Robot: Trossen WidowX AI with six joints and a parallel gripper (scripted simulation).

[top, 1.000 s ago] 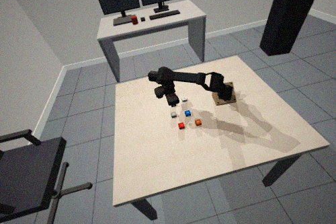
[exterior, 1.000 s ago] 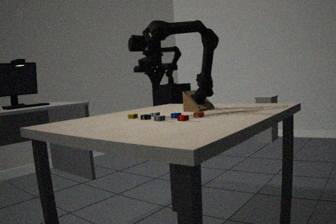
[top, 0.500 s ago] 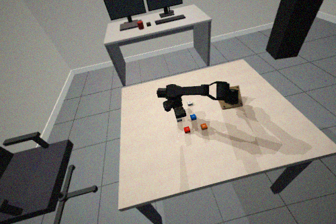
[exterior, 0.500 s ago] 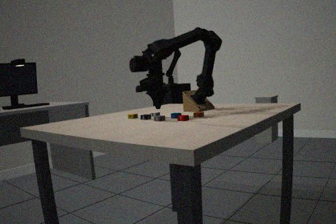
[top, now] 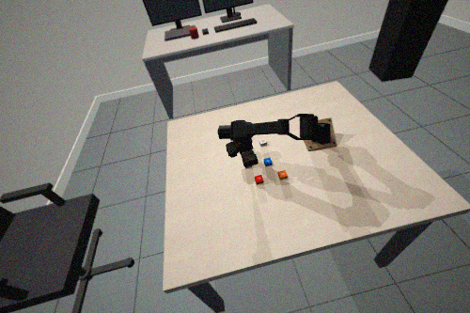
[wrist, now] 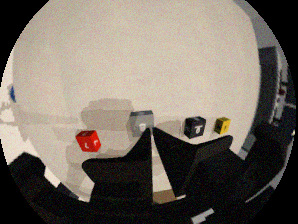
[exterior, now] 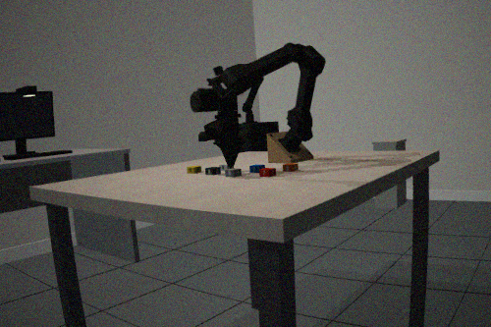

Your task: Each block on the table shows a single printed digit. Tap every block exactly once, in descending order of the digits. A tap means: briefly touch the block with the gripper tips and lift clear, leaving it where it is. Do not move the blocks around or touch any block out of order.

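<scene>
Right now the grey block is 20 mm below my gripper tip and 10 mm to the left of it. From my gripper tip the other things lie so: black block (90 mm to the right, 20 mm below); blue block (90 mm behind, 20 mm below, 10 mm to the left); red block (100 mm to the left, 40 mm behind, 20 mm below).
</scene>
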